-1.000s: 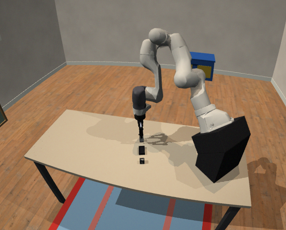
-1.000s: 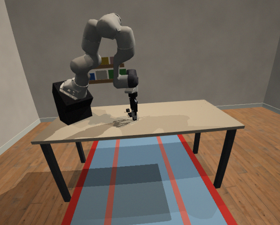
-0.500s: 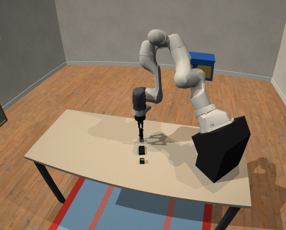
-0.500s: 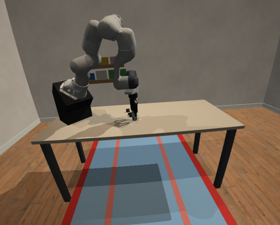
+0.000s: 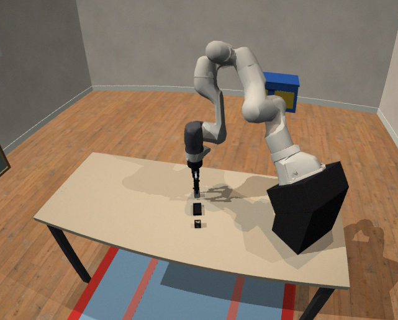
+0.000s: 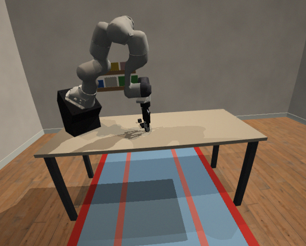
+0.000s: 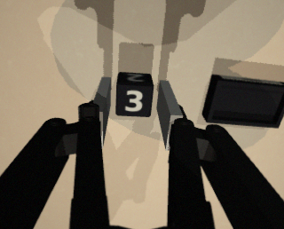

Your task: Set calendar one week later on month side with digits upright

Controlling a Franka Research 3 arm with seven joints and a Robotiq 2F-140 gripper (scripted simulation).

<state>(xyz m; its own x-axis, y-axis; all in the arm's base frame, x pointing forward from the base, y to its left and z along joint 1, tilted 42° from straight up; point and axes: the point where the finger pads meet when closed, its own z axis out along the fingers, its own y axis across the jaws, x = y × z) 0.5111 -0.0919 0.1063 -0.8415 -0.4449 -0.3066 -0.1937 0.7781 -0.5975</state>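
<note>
My gripper is now 20 mm past the black tray, 110 mm to the right of it and 30 mm above it.
</note>
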